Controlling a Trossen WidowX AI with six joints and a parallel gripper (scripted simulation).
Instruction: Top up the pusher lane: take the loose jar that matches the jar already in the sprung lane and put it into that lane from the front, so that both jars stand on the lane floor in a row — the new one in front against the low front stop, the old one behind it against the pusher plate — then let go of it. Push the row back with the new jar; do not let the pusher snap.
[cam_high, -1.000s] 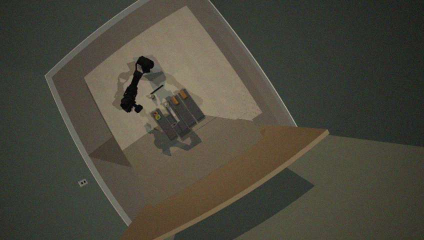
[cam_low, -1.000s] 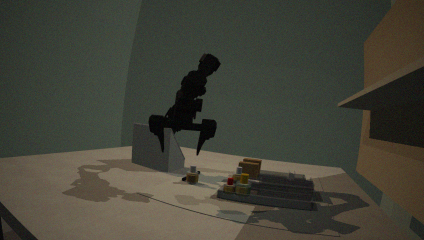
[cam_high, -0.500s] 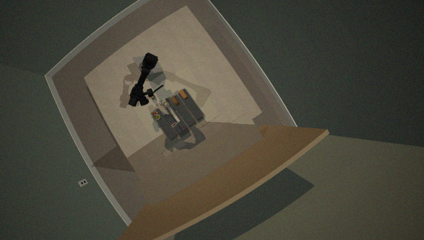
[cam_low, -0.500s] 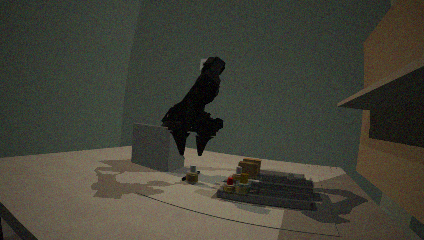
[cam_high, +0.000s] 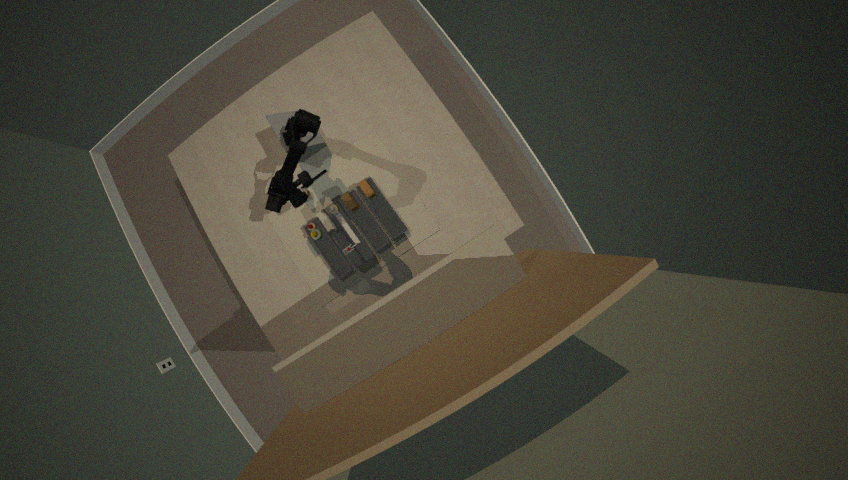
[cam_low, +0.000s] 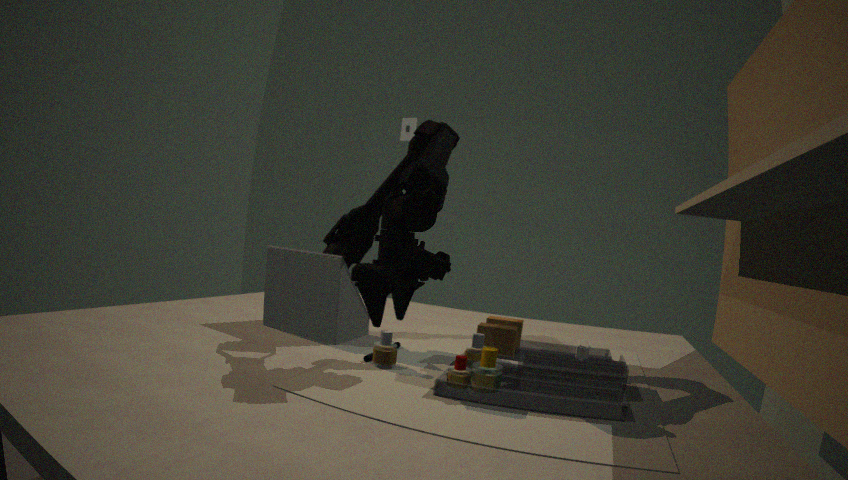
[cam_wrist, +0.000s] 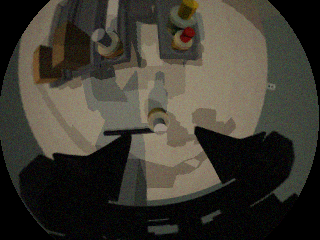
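Right now the black pen is 7 cm below my gripper tip, 6 cm to the left of it and 5 cm behind it. Round my gripper tip: shelf (63 cm ahead, 29 cm above, 20 cm to the left); then pusher plate (24 cm ahead, 9 cm to the left, 3 cm below).
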